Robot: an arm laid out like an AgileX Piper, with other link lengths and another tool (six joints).
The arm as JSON. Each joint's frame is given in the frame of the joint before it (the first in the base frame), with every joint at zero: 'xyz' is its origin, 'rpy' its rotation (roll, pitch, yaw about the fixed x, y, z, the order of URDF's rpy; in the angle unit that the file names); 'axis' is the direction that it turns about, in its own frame. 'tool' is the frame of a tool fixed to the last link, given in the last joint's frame.
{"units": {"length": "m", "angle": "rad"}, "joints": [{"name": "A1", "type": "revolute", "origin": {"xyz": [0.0, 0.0, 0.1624], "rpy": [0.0, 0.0, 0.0]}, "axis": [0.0, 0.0, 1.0]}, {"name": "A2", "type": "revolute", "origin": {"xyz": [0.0, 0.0, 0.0], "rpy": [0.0, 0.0, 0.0]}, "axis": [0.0, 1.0, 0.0]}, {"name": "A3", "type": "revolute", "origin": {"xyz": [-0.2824, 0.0, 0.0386], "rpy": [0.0, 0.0, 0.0]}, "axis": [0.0, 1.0, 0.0]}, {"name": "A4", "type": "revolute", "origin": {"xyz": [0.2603, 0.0, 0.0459], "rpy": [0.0, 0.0, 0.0]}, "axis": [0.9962, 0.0, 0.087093]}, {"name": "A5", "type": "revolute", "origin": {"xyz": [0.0, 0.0, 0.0], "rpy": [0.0, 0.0, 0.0]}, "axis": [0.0, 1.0, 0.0]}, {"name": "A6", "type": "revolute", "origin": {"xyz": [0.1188, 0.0, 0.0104], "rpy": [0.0, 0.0, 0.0]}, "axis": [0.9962, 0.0, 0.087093]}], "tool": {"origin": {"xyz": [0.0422, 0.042, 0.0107], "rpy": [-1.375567, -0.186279, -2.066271]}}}
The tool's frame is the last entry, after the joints.
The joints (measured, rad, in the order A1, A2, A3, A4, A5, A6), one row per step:
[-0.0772, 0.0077, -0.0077, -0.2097, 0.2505, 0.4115]
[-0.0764, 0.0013, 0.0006, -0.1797, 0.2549, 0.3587]
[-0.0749, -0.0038, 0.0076, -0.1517, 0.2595, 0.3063]
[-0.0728, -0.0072, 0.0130, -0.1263, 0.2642, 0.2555]
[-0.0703, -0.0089, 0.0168, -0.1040, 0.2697, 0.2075]
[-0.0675, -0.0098, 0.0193, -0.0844, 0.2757, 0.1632]
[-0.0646, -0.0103, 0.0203, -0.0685, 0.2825, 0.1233]
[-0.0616, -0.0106, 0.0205, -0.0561, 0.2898, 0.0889]
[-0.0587, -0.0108, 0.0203, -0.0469, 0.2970, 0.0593]
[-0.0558, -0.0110, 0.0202, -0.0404, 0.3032, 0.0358]
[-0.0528, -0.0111, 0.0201, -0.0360, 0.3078, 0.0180]
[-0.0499, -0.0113, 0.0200, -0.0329, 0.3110, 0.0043]
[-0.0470, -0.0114, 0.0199, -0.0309, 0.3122, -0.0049]
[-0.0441, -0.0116, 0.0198, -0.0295, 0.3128, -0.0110]
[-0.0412, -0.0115, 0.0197, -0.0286, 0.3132, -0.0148]
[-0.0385, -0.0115, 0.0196, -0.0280, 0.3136, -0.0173]
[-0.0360, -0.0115, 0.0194, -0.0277, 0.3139, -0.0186]
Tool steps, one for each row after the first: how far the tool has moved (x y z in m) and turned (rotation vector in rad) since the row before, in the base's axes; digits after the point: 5 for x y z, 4 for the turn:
[-0.00050, 0.00158, -0.00445, -0.0213, 0.0104, 0.0110]
[-0.00050, 0.00164, -0.00414, -0.0229, 0.0104, 0.0119]
[-0.00049, 0.00164, -0.00372, -0.0239, 0.0103, 0.0125]
[-0.00047, 0.00156, -0.00339, -0.0242, 0.0108, 0.0125]
[-0.00050, 0.00148, -0.00297, -0.0232, 0.0103, 0.0123]
[-0.00054, 0.00132, -0.00247, -0.0226, 0.0096, 0.0116]
[-0.00055, 0.00115, -0.00214, -0.0207, 0.0091, 0.0106]
[-0.00054, 0.00098, -0.00189, -0.0192, 0.0084, 0.0096]
[-0.00048, 0.00082, -0.00163, -0.0160, 0.0071, 0.0083]
[-0.00040, 0.00071, -0.00123, -0.0127, 0.0053, 0.0072]
[-0.00033, 0.00062, -0.00088, -0.0101, 0.0036, 0.0062]
[-0.00023, 0.00055, -0.00043, -0.0069, 0.0014, 0.0051]
[-0.00019, 0.00050, -0.00022, -0.0045, 0.0006, 0.0044]
[-0.00015, 0.00046, -0.00016, -0.0028, 0.0006, 0.0038]
[-0.00013, 0.00041, -0.00010, -0.0018, 0.0004, 0.0033]
[-0.00011, 0.00037, 0.00000, -0.0010, 0.0001, 0.0028]

